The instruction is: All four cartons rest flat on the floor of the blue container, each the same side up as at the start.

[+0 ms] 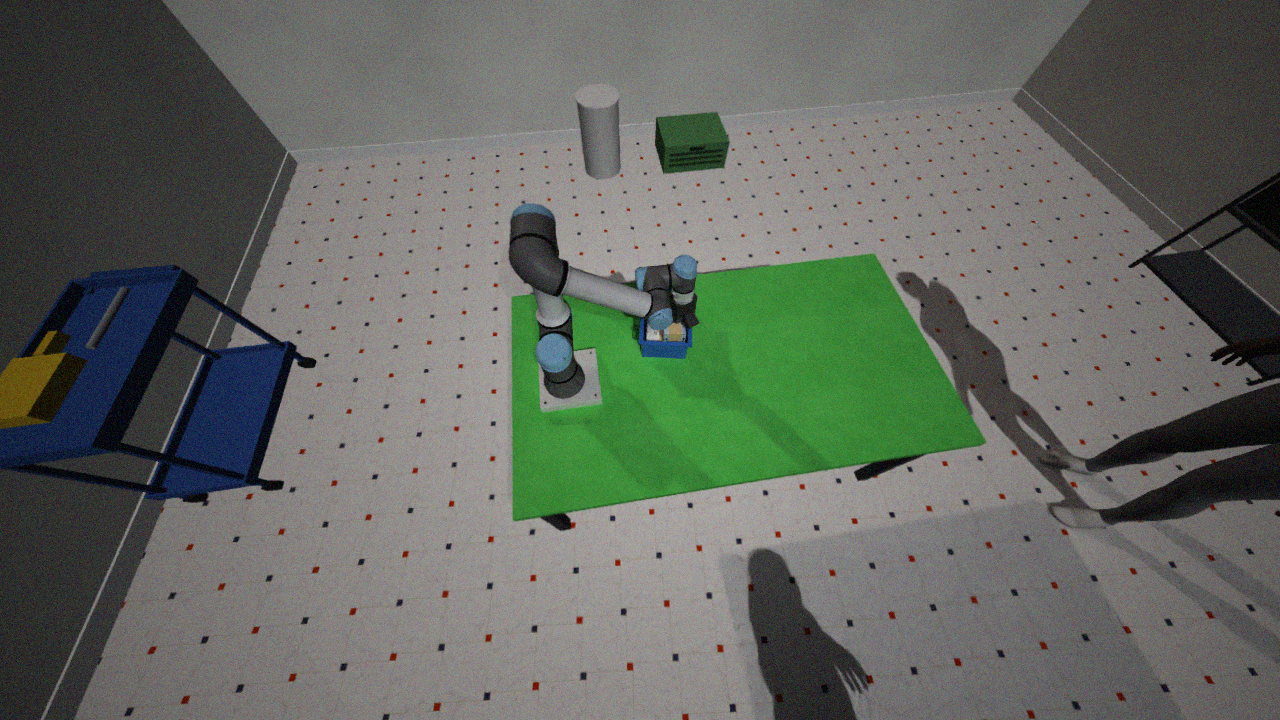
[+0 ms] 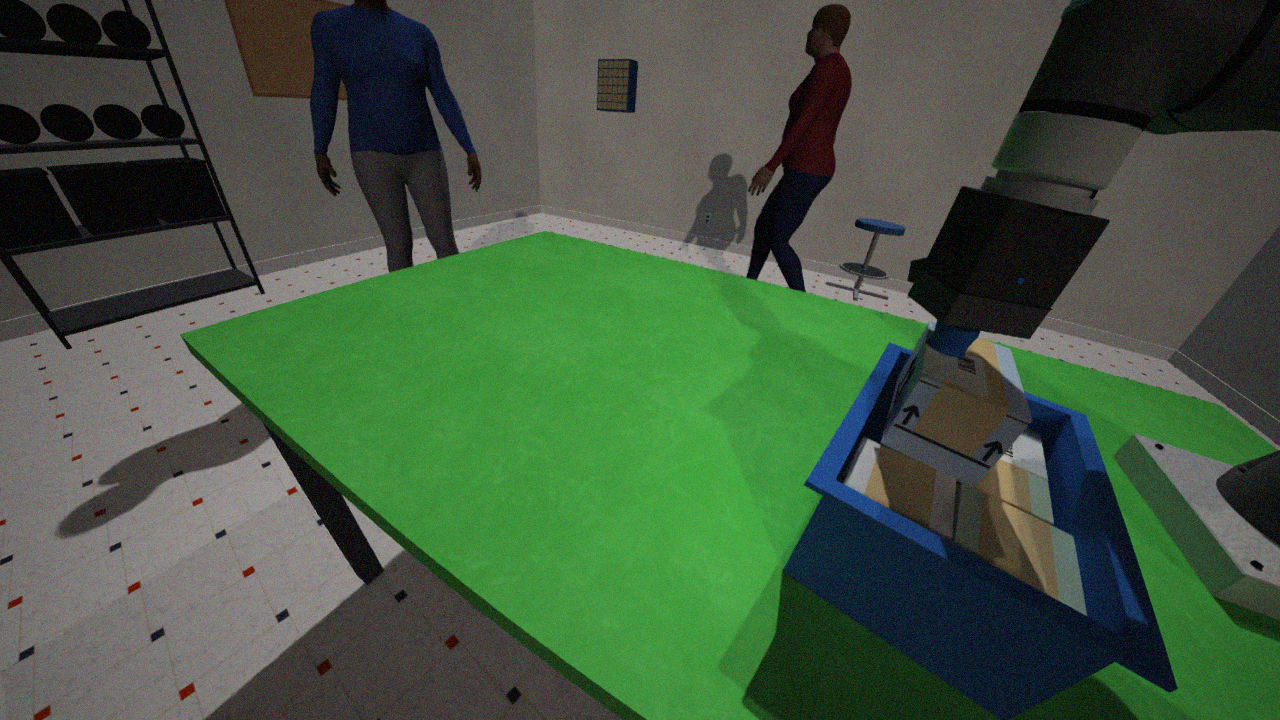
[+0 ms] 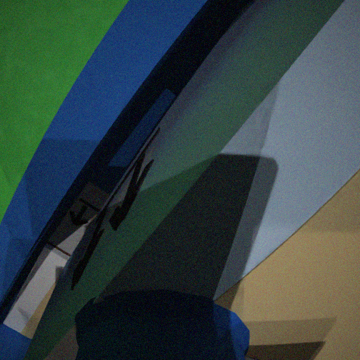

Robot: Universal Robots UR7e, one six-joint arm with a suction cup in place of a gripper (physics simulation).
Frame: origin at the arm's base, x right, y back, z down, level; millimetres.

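Seen in the pictures: hand at its tool point: [image 2: 938, 359]; arm's base at its link origin: [image 1: 564, 380].
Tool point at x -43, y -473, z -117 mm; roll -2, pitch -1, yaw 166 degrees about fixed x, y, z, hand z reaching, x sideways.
Offsets run from my tool point to a thing's middle. Level surfaces: height alone.
The blue container {dx -74, dy +25, dz +95 mm} [image 1: 664, 351] [image 2: 939, 600] [image 3: 85, 115] stands on the green table beside the robot's base. My gripper [image 2: 954, 339] [image 3: 162, 327], a blue suction cup under a dark tool body, is shut on a white and tan carton {dx -14, dy +18, dz +26 mm} [image 2: 962, 419] [image 3: 305, 175]. This carton is tilted, with its lower part inside the container, close to one long wall, and its arrows point upward. Three other cartons show in the container: a left one {dx -131, dy -39, dz +104 mm} [image 2: 902, 479], a near right one {dx -163, dy +36, dz +103 mm} [image 2: 1020, 541], and one behind it {dx -32, dy +77, dz +105 mm} [image 2: 1024, 488], partly hidden. Whether the held carton touches them is unclear.
The green table {dz +155 mm} [image 1: 823, 358] [image 2: 537, 385] carries the robot's pale base plate [image 1: 586, 362] [image 2: 1181, 519]. A blue cart [image 1: 116, 394], a grey cylinder [image 1: 600, 134] and a green crate [image 1: 691, 134] stand on the floor. Two people [image 2: 384, 89] [image 2: 816, 125] stand beyond the table.
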